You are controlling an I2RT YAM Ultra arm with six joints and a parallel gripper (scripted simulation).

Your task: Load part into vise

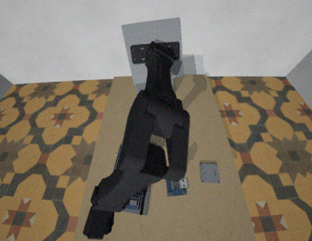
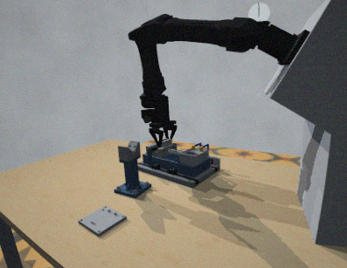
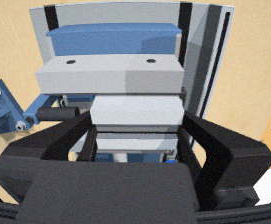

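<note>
My hand is 10 mm below the part. The rest, counted from my hand: fixed jaw 30 mm ahead, 10 mm to the left, 20 mm below; moving jaw 30 mm behind, 30 mm to the left, 20 mm below; work stop 10 mm ahead, 60 mm to the left, 10 mm below.
</note>
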